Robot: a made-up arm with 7 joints. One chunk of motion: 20 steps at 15 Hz.
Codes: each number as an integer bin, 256 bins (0 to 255) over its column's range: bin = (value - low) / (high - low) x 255, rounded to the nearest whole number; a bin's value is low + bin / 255 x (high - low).
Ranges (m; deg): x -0.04..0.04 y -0.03..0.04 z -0.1..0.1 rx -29..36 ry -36..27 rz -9..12
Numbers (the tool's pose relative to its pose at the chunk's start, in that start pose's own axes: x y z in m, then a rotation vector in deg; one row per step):
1: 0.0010 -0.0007 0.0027 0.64 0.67 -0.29
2: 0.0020 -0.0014 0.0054 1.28 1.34 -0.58
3: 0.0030 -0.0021 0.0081 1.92 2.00 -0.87
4: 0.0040 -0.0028 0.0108 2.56 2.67 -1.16
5: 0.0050 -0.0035 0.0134 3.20 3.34 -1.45
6: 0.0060 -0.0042 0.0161 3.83 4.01 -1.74
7: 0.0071 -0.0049 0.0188 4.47 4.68 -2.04
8: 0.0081 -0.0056 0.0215 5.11 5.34 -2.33
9: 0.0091 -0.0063 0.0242 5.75 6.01 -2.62
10: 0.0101 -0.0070 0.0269 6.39 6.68 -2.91
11: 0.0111 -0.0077 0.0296 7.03 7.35 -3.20
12: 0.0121 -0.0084 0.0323 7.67 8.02 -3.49
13: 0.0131 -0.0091 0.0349 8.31 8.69 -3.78
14: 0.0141 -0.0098 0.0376 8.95 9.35 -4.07
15: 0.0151 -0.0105 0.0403 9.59 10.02 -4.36
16: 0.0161 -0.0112 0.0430 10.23 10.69 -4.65
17: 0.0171 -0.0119 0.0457 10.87 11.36 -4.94
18: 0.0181 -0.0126 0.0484 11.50 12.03 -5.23
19: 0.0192 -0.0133 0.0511 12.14 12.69 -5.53
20: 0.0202 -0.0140 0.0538 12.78 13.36 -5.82
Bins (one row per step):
1: 131 107 131 116 148 106
2: 134 104 134 119 151 102
3: 137 102 138 121 154 99
4: 140 99 141 124 157 95
5: 143 97 145 126 159 92
6: 147 94 148 129 162 88
7: 150 91 151 131 165 85
8: 153 89 155 134 167 81
9: 157 86 158 136 170 77
10: 160 84 162 139 173 74
11: 163 81 165 141 175 70
12: 166 79 169 144 178 67
13: 169 76 172 146 181 63
14: 172 74 175 149 184 60
15: 176 71 179 151 186 56
16: 179 68 182 154 189 53
17: 182 66 186 156 192 49
18: 185 63 189 159 194 46
19: 189 61 193 161 197 42
20: 192 58 196 164 200 39

